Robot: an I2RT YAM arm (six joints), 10 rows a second.
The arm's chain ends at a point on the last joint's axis. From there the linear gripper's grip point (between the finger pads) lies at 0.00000 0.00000 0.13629 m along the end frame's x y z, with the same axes.
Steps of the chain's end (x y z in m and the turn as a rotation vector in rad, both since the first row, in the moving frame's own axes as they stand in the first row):
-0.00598 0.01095 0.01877 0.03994 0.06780 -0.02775
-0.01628 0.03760 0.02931 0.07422 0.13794 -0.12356
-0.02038 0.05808 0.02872 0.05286 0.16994 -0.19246
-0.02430 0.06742 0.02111 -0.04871 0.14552 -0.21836
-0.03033 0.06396 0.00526 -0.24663 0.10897 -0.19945
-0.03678 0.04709 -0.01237 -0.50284 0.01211 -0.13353
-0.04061 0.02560 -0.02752 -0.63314 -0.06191 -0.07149
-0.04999 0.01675 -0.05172 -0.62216 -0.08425 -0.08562
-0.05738 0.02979 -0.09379 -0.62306 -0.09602 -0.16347
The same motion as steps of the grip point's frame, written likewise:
0.00317 0.00538 0.01835 0.03994 0.06780 -0.02775
0.00177 0.02639 0.02764 0.07422 0.13794 -0.12356
0.00183 0.04874 0.02657 0.05286 0.16994 -0.19246
-0.00398 0.07183 0.01951 -0.04871 0.14552 -0.21836
-0.01243 0.09548 0.00035 -0.24663 0.10897 -0.19945
-0.03073 0.11246 -0.02922 -0.50284 0.01211 -0.13353
-0.04550 0.10641 -0.05417 -0.63314 -0.06191 -0.07149
-0.05721 0.09646 -0.07769 -0.62216 -0.08425 -0.08562
-0.06286 0.10986 -0.11993 -0.62306 -0.09602 -0.16347

